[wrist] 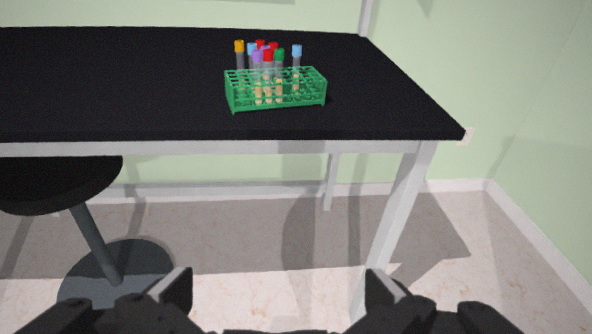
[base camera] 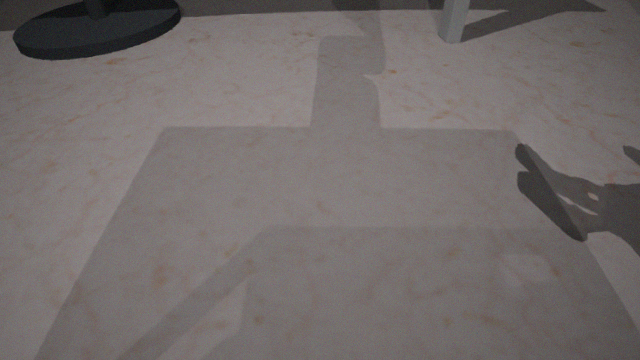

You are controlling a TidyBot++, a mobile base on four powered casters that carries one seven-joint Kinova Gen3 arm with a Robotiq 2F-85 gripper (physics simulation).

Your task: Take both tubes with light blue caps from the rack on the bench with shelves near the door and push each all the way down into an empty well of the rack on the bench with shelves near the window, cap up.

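Places are measured from the arm's base along level axes (x down, y back, z left), in millimetres.
Pixels of known places: gripper, between the fingertips: (wrist: 279, 287).
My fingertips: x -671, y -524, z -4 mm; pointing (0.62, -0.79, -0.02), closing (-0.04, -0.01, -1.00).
Note:
For each thing: its top centre in the pictures, then the offset to it from my fingertips. "pt": a spot on its surface instead. Level surfaces: height alone.
- green rack, centre of its top: (wrist: 275, 75) dz +25, dx +96, dy -535 mm
- black bench top, height of its surface: dx +154 mm
- tube with a light blue cap, a spot on its surface: (wrist: 297, 50) pt dz -18, dx +41, dy -531 mm
- black round stool, centre of its top: (wrist: 54, 159) dz +666, dx +407, dy -611 mm
A green rack (wrist: 278, 106) stands on the black bench top (wrist: 125, 85), towards its right end, in the wrist view. One tube with a light blue cap (wrist: 297, 50) stands upright at the rack's right part, apart from the others. Another tube with a light blue cap (wrist: 251, 48) stands at the back left, between an orange-capped tube and several red and purple caps. My gripper (wrist: 279, 287) is open and empty, in front of the bench and short of the rack. A second rack does not show.
A black round stool (wrist: 60, 185) stands at the bench's front left; its base (base camera: 95, 37) also shows in the base camera view. A white bench leg (wrist: 400, 220) (base camera: 454, 22) stands at the right. A green wall (wrist: 540, 100) is beyond the bench's right end.

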